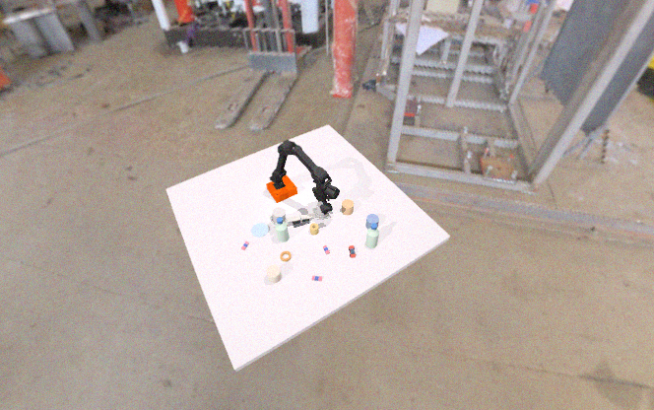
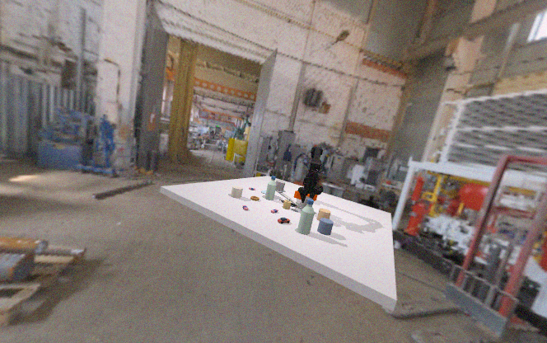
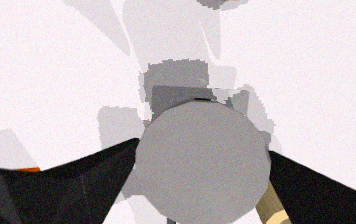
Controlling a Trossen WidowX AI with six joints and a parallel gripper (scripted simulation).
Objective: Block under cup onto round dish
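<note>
Right now my gripper tip is 2 cm above the pale green block. From my gripper tip the other things lie so: cup 2 cm to the left; yellow spool 10 cm to the right, 8 cm ahead, 4 cm below; balance 13 cm to the right, 3 cm behind, 2 cm below.
</note>
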